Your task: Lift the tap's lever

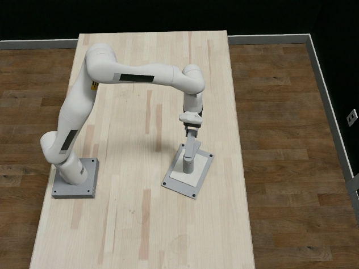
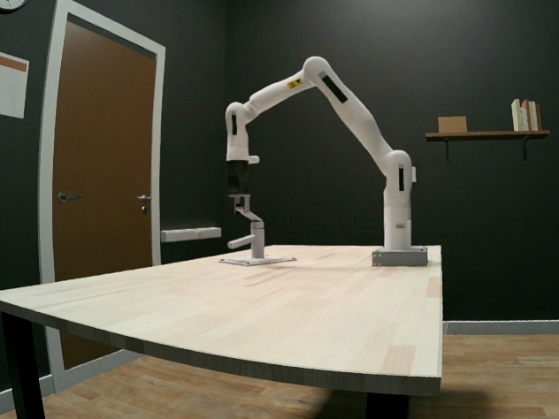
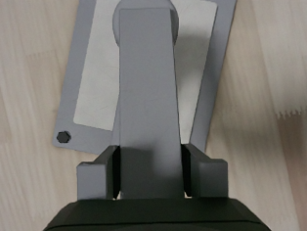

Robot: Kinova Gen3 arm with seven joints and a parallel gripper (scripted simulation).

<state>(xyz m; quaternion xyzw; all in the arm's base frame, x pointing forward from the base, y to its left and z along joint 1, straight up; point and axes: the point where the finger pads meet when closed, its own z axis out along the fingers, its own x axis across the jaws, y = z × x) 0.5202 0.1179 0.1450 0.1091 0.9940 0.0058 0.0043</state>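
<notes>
The lever lies 1 cm behind my hand, 4 cm to the right of it and 2 cm below it. From my hand the other things lie so: base plate (2 cm behind, 9 cm to the right, 19 cm below); then tap (1 cm behind, 6 cm to the right, 7 cm below).
</notes>
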